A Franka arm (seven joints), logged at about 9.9 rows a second.
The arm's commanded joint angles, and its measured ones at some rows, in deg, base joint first. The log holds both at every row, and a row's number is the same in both.
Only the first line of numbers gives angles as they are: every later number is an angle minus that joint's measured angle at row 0.
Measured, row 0:
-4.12 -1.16 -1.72 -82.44 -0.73 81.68 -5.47
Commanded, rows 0 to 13:
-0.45 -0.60 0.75 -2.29 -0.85 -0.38 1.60
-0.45 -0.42 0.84 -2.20 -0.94 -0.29 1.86
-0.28 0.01 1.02 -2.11 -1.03 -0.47 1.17
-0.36 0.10 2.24 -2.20 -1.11 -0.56 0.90
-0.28 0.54 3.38 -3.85 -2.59 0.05 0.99
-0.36 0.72 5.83 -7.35 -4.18 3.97 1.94
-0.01 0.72 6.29 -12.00 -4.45 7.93 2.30
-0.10 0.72 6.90 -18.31 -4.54 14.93 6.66
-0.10 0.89 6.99 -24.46 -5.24 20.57 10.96
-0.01 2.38 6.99 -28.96 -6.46 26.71 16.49
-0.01 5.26 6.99 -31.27 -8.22 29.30 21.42
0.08 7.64 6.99 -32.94 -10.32 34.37 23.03
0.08 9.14 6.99 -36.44 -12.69 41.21 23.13
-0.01 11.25 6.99 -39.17 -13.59 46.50 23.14
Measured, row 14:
0.07 8.97 6.86 -34.99 -11.78 40.80 21.84
